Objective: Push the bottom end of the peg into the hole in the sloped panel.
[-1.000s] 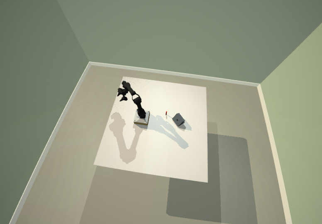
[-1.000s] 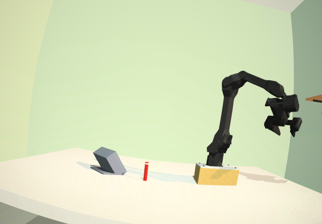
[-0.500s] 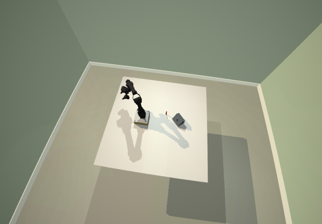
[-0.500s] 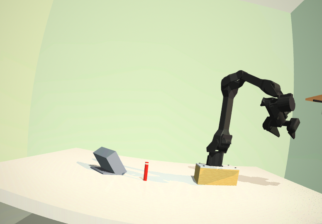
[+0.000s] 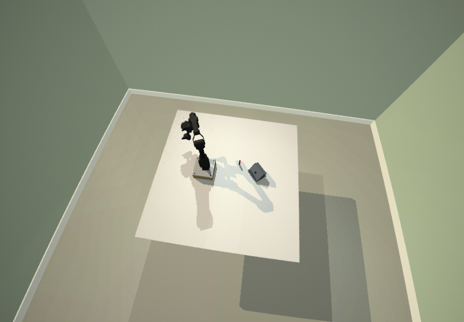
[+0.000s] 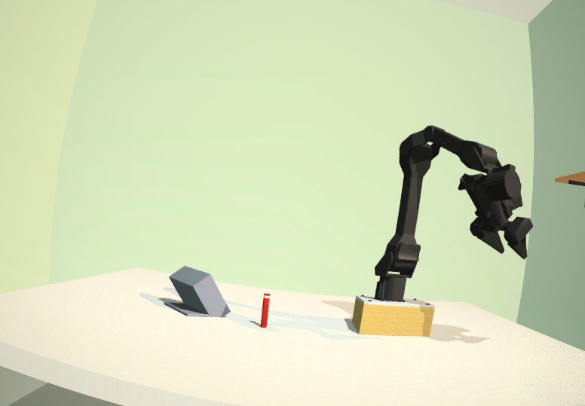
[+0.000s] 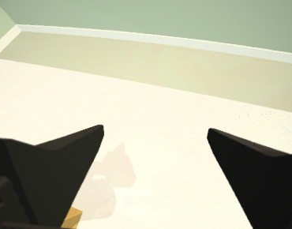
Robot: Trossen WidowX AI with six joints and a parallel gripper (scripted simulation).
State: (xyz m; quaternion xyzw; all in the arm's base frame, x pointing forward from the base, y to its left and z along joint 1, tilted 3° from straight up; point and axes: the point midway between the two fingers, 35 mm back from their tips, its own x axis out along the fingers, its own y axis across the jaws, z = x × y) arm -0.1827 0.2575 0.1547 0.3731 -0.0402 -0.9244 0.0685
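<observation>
Right now my gripper tip is 52 cm short of the red peg, 19 cm to the left of it and 16 cm above it. Also, from my gripper tip: grey sloped panel (67 cm ahead, 29 cm to the right, 17 cm below).
</observation>
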